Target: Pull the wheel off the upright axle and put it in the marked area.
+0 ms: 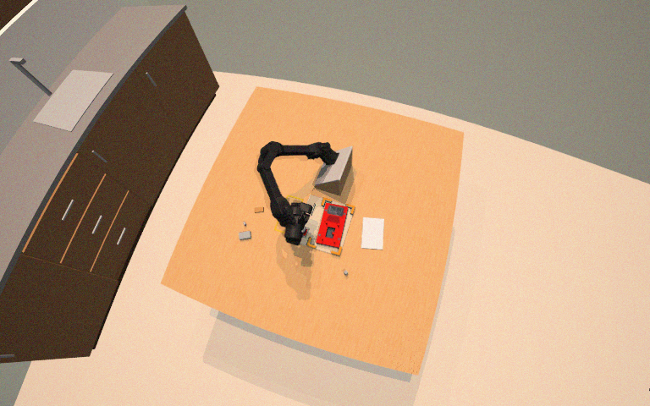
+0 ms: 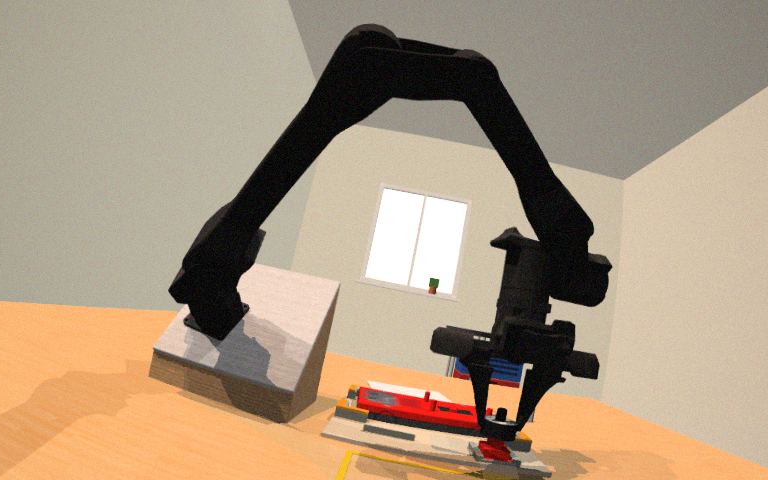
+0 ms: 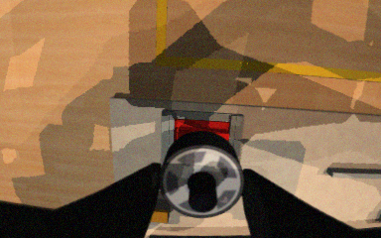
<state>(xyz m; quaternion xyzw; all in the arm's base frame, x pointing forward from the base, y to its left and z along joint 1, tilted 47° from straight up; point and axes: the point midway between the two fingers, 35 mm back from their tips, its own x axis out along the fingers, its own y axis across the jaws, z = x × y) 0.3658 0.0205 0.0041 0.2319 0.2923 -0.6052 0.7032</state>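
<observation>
Now: gripper tip right at the black wheel. The rest, counted from my gripper tip: tan piece (10 mm behind, 250 mm to the right, 30 mm below); then white sheet (130 mm behind, 300 mm to the left, 40 mm below).
</observation>
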